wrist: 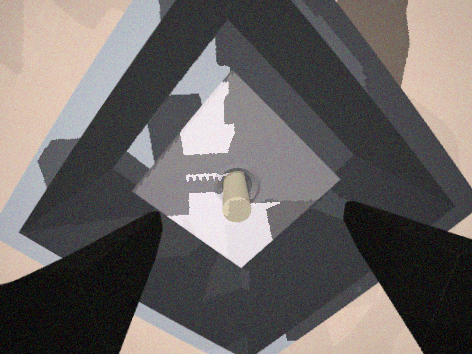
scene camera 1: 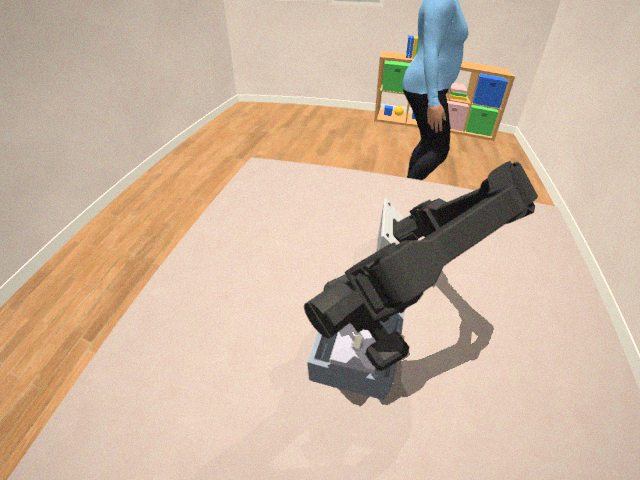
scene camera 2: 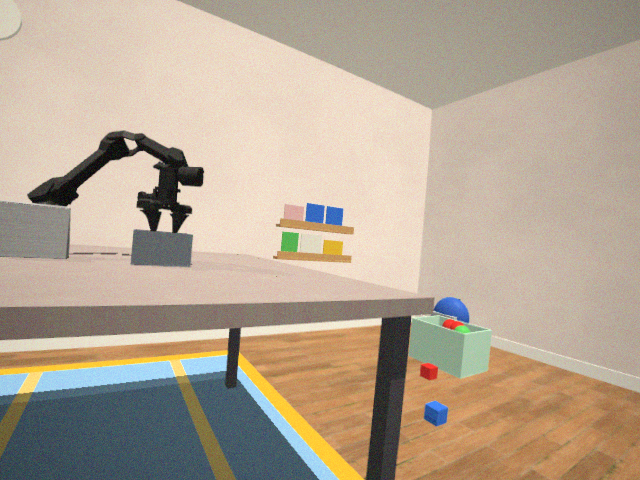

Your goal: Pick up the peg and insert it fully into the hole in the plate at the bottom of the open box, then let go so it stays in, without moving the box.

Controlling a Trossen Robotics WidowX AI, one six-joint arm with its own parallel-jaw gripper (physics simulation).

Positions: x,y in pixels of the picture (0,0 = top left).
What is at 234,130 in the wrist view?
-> A grey plate.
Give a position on a blue-grey box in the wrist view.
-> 317,72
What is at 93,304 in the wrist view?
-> My gripper.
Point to a blue-grey box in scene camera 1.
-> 320,370
